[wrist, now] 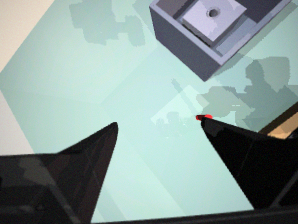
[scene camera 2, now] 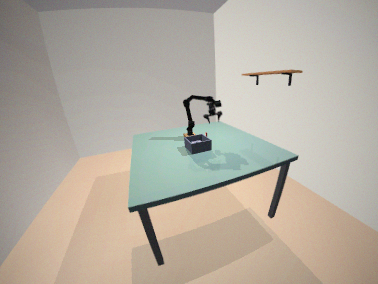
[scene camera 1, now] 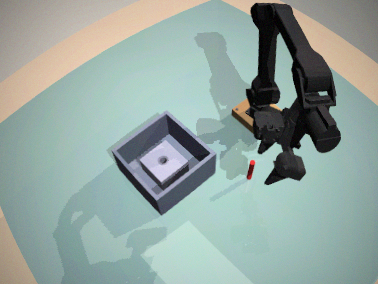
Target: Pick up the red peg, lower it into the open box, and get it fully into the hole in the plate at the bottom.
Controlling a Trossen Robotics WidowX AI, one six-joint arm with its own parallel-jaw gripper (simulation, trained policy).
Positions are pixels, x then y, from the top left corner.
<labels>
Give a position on a grey box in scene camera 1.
At 201,158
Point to a pale plate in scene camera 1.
164,164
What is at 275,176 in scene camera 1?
The gripper.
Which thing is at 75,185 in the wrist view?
The gripper.
</labels>
